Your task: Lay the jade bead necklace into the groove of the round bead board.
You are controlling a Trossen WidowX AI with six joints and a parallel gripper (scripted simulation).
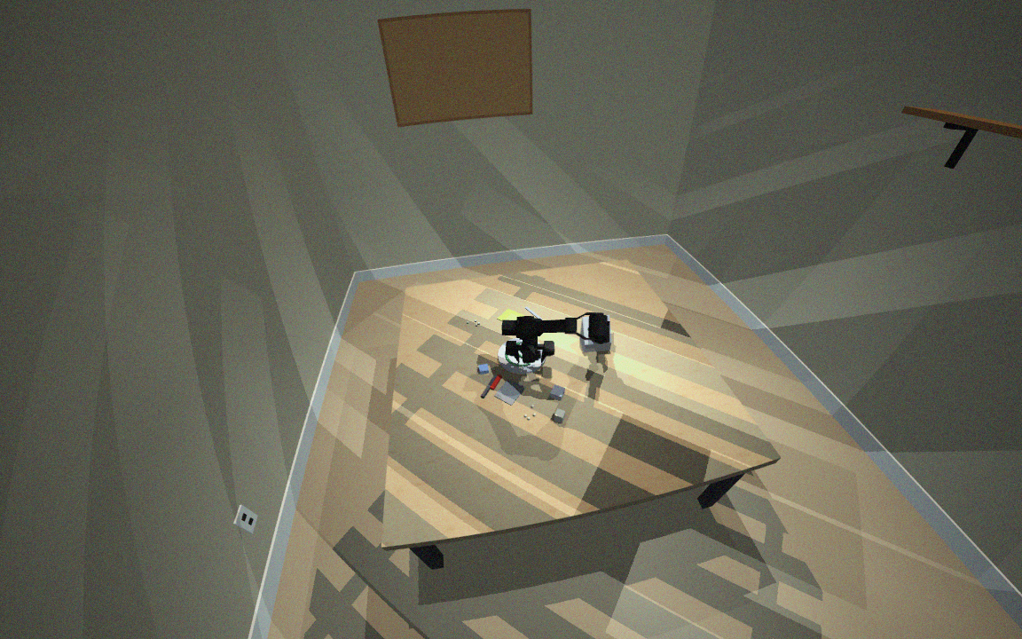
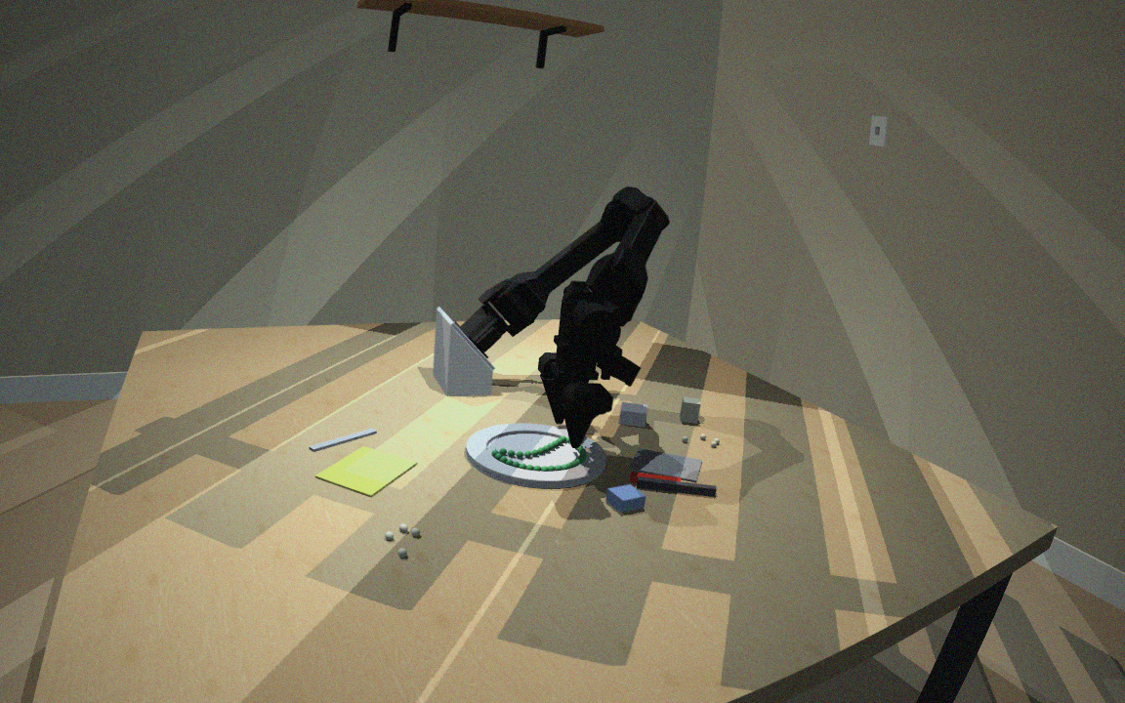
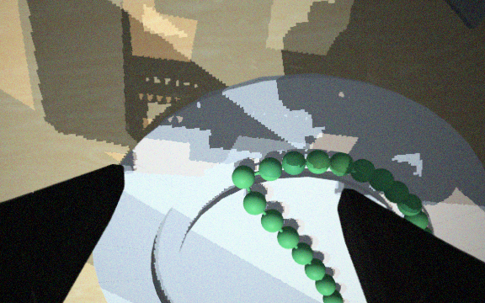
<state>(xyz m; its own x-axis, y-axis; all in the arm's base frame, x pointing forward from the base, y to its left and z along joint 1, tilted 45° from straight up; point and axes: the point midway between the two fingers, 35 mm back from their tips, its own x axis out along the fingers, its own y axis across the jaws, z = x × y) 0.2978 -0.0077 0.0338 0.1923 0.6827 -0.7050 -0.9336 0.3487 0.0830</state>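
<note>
My gripper tip is now 2 cm short of the round grey bead board, 6 cm to the left of it and 1 cm above it. Round my gripper tip: grey plate: 11 cm ahead, 10 cm to the left, 2 cm below; blue block: 19 cm ahead, 3 cm to the right, 1 cm below; red and black pen: 17 cm ahead, 5 cm to the left, 1 cm below.
</note>
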